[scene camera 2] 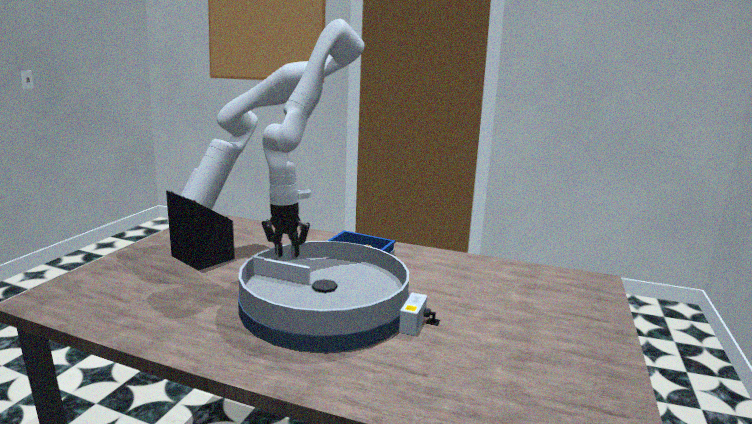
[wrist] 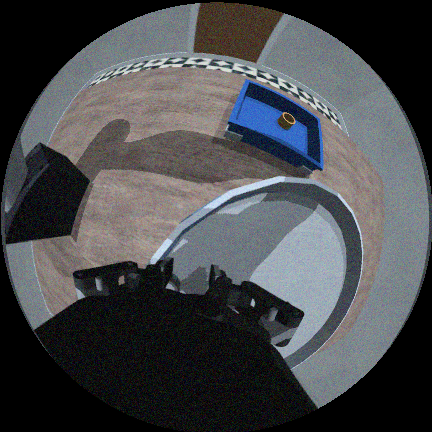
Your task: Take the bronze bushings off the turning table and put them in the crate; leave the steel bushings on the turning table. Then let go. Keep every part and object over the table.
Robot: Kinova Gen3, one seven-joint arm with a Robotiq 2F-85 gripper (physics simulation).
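Pixels of known places: gripper, fingertip midpoint: [scene camera 2: 287, 257] [wrist: 190, 269]; arm's base at its link origin: [scene camera 2: 197, 204].
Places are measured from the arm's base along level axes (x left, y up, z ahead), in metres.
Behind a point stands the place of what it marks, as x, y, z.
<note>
The round grey turning table [scene camera 2: 321, 322] {-0.362, -0.104, 0.532} [wrist: 353, 260] {-0.066, -0.101, 0.647} stands on a dark blue base. The blue crate [scene camera 2: 388, 245] {0.196, -0.126, 0.549} [wrist: 270, 144] {0.124, -0.148, 0.429} is behind it, with one bronze bushing [wrist: 286, 121] {0.197, -0.147, 0.469} standing inside. My gripper [scene camera 2: 287, 254] {-0.067, -0.098, 0.324} [wrist: 190, 269] {-0.067, -0.098, 0.324} is partly open and empty, pointing down over the back left part of the turning table, near its wall. A piece of a grey ring, seemingly a steel bushing [wrist: 174, 283] {-0.087, -0.100, 0.307}, shows by the left finger in the wrist view. The fingers and the gripper body hide the area below; no bronze bushing shows on the turning table in either view.
A low grey divider [scene camera 2: 281, 270] {-0.155, -0.097, 0.346} stands inside the turning table, beside a dark centre disc [scene camera 2: 324, 286] {-0.172, -0.115, 0.470}. A grey box with a yellow label [scene camera 2: 413, 314] {-0.229, -0.122, 0.707} is at its right side. A black slanted block [scene camera 2: 201, 231] {-0.064, -0.059, 0.052} [wrist: 47, 200] {-0.014, -0.078, 0.076} stands at the arm's base.
</note>
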